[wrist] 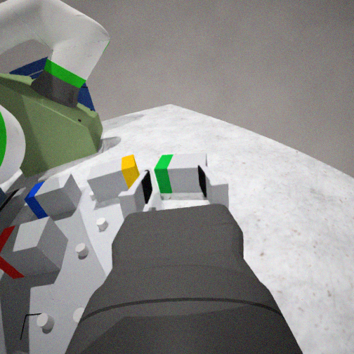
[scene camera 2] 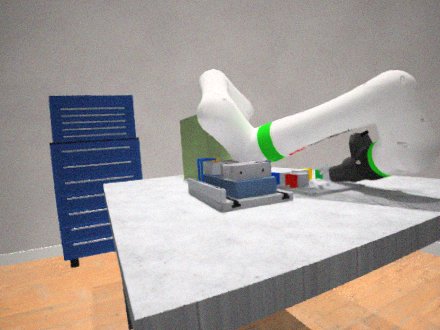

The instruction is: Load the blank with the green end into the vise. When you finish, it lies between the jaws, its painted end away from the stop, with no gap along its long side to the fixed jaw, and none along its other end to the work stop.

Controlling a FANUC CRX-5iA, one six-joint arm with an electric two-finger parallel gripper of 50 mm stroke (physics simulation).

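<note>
The blank with the green end point(scene camera 2: 318, 174) point(wrist: 187, 167) lies at the far side of the peg plate in the wrist view, its green end to the left. My gripper point(scene camera 2: 326, 174) point(wrist: 174, 177) is open and empty, low and close to the blank. In the wrist view its left finger is near the green end and its right finger overlaps the plain end; the exact depth between fingers and blank is hard to tell. The vise point(scene camera 2: 250, 188) stands on the table in the scene view, with grey jaws on a blue body. The space between its jaws is hidden there.
Blanks with a yellow end point(scene camera 2: 309, 174) point(wrist: 107, 179), a blue end point(wrist: 56, 196) and a red end point(scene camera 2: 297, 179) point(wrist: 36, 247) lie left of my gripper in the wrist view. White pegs rise from the grey plate point(wrist: 55, 295). A green panel point(scene camera 2: 190, 145) stands behind the vise.
</note>
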